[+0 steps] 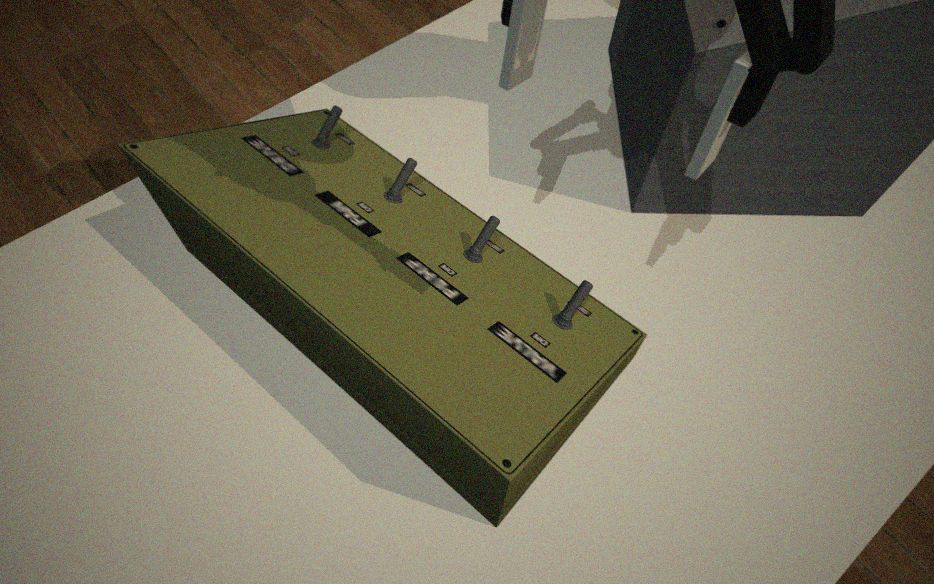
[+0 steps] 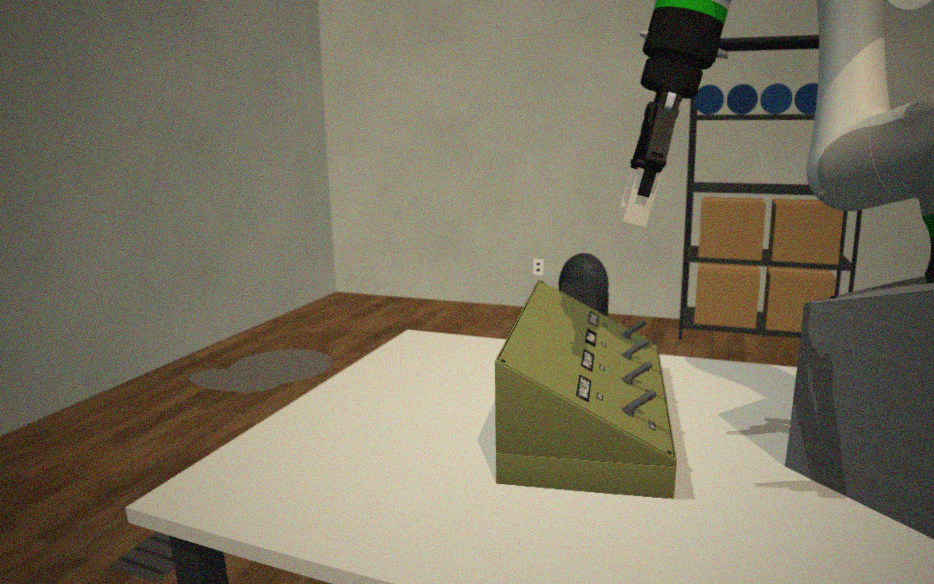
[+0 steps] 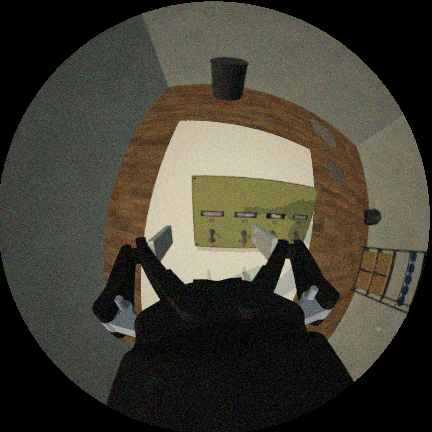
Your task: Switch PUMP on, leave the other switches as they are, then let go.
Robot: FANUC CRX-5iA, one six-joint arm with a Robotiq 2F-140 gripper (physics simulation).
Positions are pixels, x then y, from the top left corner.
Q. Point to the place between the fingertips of the gripper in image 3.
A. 211,233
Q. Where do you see an olive switch panel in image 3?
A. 226,205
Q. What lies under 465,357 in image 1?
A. An olive switch panel.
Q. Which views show the gripper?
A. Image 1, image 2 and image 3: all of them.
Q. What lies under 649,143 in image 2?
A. The gripper.
